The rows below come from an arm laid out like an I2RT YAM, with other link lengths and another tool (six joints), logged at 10 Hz.
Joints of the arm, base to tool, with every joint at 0 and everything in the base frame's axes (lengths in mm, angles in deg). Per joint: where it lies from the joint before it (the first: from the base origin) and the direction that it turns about. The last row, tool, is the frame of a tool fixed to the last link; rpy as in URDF.
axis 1: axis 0 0 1 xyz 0 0 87.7
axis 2: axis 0 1 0 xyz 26.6 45.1 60.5
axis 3: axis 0 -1 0 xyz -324.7 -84.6 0
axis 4: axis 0 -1 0 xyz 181.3 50.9 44.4
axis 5: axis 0 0 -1 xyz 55.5 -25.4 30.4
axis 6: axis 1 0 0 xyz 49.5 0 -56.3
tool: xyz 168 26 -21 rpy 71.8 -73.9 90
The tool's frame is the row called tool.
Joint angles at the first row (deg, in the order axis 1, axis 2, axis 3, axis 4, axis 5, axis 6):
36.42, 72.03, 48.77, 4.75, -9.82, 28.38
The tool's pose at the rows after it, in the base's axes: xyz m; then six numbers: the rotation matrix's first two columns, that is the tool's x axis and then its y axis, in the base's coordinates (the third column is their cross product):
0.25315 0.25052 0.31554 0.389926 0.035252 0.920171 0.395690 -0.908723 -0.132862
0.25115 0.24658 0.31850 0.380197 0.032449 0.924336 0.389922 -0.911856 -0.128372
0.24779 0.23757 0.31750 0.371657 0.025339 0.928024 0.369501 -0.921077 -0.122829
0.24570 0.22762 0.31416 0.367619 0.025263 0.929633 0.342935 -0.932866 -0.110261
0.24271 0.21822 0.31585 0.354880 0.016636 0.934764 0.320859 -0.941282 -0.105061
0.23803 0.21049 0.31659 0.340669 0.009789 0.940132 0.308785 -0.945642 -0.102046
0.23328 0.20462 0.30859 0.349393 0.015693 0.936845 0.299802 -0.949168 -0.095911
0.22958 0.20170 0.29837 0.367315 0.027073 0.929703 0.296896 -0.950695 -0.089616
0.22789 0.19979 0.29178 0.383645 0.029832 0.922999 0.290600 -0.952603 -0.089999
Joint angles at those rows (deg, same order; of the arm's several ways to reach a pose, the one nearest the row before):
36.45, 71.88, 49.56, 4.14, -8.64, 27.97
36.47, 70.78, 49.50, 3.57, -8.08, 27.75
36.47, 68.82, 48.03, 3.47, -6.66, 27.75
36.47, 67.09, 46.83, 2.77, -4.84, 27.57
36.45, 64.99, 46.02, 2.11, -3.33, 27.51
36.47, 62.89, 44.82, 1.98, -2.39, 27.33
36.47, 61.67, 43.16, 1.67, -1.89, 27.35
36.47, 61.30, 41.69, 1.45, -1.85, 27.44
36.47, 61.21, 40.86, 1.24, -1.69, 27.88

